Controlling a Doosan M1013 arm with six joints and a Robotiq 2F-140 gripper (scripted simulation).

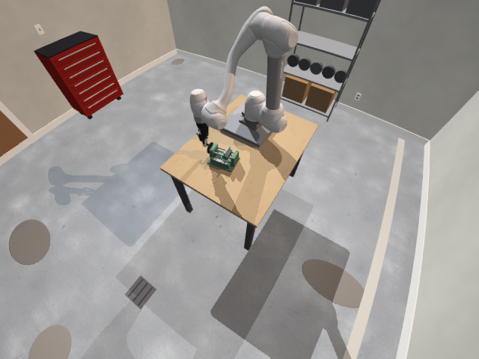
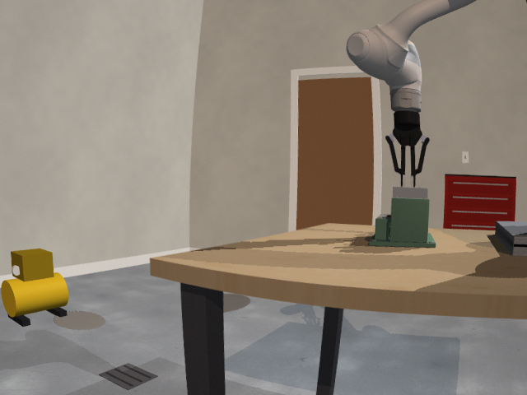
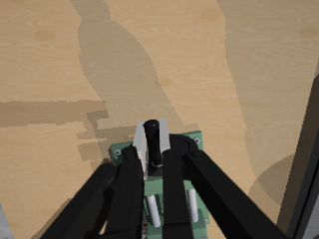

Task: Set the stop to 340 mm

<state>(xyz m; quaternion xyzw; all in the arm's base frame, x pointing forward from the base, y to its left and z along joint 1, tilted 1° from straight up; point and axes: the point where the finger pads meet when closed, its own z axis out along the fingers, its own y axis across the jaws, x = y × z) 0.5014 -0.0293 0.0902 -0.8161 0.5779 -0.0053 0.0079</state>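
My hand is 17 cm to the right of the grey stop block, 5 cm past it and 3 cm above it. Round my hand: black handwheel handle: 2 cm below, 1 cm to the left.
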